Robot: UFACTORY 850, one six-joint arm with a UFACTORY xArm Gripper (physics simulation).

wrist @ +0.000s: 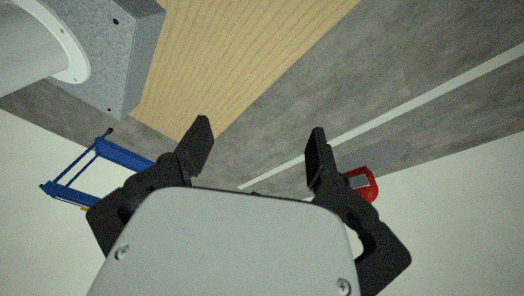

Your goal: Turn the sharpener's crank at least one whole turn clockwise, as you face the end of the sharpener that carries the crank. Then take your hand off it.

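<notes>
My gripper [259,133] is open, its two black fingers wide apart with nothing between them. The wooden table top [235,55] shows beyond the fingers, its corner near the left fingertip. The sharpener and its crank do not show in the wrist view, so how the crank stands cannot be seen.
The robot's grey base block [107,55] with the white arm base [27,55] stands at the upper left. A blue frame [127,159] is behind the left finger. A red object [369,188] is beside the right finger. A white line [425,98] crosses the grey floor [350,85].
</notes>
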